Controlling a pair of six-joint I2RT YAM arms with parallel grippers.
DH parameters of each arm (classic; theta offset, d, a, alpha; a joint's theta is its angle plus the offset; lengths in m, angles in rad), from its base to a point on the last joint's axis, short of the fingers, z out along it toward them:
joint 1: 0 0.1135 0.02 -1.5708
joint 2: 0 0 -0.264 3.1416
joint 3: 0.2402 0 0.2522 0
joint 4: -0.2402 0 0.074 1.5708
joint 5: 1.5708 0 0 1.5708
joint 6: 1.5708 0.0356 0 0
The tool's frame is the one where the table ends.
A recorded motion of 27 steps. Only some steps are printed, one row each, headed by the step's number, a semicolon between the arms.
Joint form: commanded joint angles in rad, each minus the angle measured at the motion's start. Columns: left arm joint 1, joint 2, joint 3, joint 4, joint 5, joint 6; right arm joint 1, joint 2, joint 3, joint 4, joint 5, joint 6.
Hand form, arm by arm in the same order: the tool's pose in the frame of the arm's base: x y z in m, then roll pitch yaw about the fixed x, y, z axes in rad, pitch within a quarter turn. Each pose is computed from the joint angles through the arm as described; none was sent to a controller.
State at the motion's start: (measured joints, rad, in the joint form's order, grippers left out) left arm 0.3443 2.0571 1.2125 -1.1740 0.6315 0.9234; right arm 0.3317 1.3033 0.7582 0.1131 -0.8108 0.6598
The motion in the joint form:
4: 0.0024 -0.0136 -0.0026 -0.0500 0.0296 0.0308; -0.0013 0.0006 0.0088 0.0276 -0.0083 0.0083
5: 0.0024 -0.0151 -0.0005 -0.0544 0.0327 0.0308; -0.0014 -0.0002 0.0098 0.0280 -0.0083 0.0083
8: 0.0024 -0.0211 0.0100 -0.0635 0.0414 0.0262; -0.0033 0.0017 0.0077 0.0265 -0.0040 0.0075
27: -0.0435 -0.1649 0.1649 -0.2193 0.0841 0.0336; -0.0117 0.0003 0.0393 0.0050 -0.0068 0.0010
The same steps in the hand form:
4: 0.2910 0.0819 0.1173 -2.3577 0.1731 2.7758; 0.2585 0.1162 0.2565 1.8917 0.5818 2.9410
5: 0.2911 0.0819 0.1183 -2.3551 0.1743 2.7777; 0.2586 0.1161 0.2571 1.8904 0.5837 2.9402
8: 0.2928 0.0822 0.1223 -2.3535 0.1816 2.7852; 0.2589 0.1156 0.2557 1.8956 0.5806 2.9374
27: 0.3056 0.0704 0.2004 -2.4196 0.3210 2.7346; 0.2621 0.1142 0.2647 1.8888 0.5961 2.9296

